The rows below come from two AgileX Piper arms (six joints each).
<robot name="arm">
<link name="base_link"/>
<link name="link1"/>
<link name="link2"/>
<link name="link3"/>
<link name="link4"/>
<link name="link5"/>
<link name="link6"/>
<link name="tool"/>
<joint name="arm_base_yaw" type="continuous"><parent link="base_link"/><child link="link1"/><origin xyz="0 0 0.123" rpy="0 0 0"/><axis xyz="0 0 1"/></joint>
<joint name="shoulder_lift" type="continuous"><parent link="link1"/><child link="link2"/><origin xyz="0 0 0" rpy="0 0 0"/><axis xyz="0 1 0"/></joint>
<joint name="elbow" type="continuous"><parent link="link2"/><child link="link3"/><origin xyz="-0.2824 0 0.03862" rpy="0 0 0"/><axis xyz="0 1 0"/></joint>
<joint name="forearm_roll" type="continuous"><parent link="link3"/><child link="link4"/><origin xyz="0.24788 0 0.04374" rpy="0 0 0"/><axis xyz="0.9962 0 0.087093"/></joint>
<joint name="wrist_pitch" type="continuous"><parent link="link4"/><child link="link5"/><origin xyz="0 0 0" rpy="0 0 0"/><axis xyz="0 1 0"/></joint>
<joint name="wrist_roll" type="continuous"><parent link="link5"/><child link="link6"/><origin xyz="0.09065 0 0.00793" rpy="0 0 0"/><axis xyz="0.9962 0 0.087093"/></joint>
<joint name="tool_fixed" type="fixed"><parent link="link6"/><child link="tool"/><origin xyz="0 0 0" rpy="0 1.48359 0"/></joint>
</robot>
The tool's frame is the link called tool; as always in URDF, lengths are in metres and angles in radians. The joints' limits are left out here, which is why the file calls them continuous.
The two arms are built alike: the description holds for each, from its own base.
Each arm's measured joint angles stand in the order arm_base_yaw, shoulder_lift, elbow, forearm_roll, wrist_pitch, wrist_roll.
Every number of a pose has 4 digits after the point. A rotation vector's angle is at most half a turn.
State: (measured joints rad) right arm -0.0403 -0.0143 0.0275 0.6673 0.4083 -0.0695; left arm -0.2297 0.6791 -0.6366 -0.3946 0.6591 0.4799
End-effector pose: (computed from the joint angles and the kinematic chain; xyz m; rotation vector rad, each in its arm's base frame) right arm 0.0518 0.0203 0.1759 0.3728 1.8188 0.5880; left arm 0.1199 -0.0500 0.3154 0.5520 2.0707 -0.2946
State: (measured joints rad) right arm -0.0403 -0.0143 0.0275 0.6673 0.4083 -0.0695; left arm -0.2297 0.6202 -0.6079 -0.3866 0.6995 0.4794
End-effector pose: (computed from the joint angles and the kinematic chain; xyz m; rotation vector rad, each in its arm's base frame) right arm 0.0518 0.0203 0.1759 0.3728 1.8188 0.5880; left arm 0.1065 -0.0476 0.3103 0.5731 2.0749 -0.2946
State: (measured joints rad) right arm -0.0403 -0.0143 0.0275 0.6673 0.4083 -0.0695; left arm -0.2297 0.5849 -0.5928 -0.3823 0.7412 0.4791
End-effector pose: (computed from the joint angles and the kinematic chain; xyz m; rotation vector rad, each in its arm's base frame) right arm 0.0518 0.0203 0.1759 0.3728 1.8188 0.5880; left arm 0.0976 -0.0464 0.3064 0.5940 2.0900 -0.2995
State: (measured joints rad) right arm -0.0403 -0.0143 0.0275 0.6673 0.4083 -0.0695; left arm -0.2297 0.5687 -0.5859 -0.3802 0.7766 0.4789
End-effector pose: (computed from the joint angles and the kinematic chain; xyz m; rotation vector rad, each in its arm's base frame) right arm 0.0518 0.0203 0.1759 0.3728 1.8188 0.5880; left arm 0.0926 -0.0460 0.3035 0.6119 2.1105 -0.3059
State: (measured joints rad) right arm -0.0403 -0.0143 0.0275 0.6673 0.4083 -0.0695; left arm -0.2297 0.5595 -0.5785 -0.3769 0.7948 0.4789
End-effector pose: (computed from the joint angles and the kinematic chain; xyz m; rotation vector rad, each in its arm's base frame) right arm 0.0518 0.0203 0.1759 0.3728 1.8188 0.5880; left arm 0.0899 -0.0456 0.3008 0.6225 2.1241 -0.3069
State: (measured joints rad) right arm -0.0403 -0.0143 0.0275 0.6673 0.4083 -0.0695; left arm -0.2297 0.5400 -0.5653 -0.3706 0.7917 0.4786
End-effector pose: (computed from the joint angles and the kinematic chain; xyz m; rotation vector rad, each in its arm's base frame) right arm 0.0518 0.0203 0.1759 0.3728 1.8188 0.5880; left arm 0.0868 -0.0444 0.2985 0.6228 2.1158 -0.2981
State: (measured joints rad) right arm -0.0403 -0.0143 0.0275 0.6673 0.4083 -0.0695; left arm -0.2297 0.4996 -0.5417 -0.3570 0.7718 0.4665
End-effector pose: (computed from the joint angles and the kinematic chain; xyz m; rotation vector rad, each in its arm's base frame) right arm 0.0518 0.0203 0.1759 0.3728 1.8188 0.5880; left arm 0.0814 -0.0418 0.2958 0.6046 2.0877 -0.2821
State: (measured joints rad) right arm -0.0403 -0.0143 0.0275 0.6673 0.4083 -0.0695; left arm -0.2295 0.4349 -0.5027 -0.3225 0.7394 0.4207
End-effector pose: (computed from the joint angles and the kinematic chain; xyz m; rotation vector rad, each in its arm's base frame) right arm 0.0518 0.0203 0.1759 0.3728 1.8188 0.5880; left arm 0.0734 -0.0371 0.2904 0.5544 2.0518 -0.2590
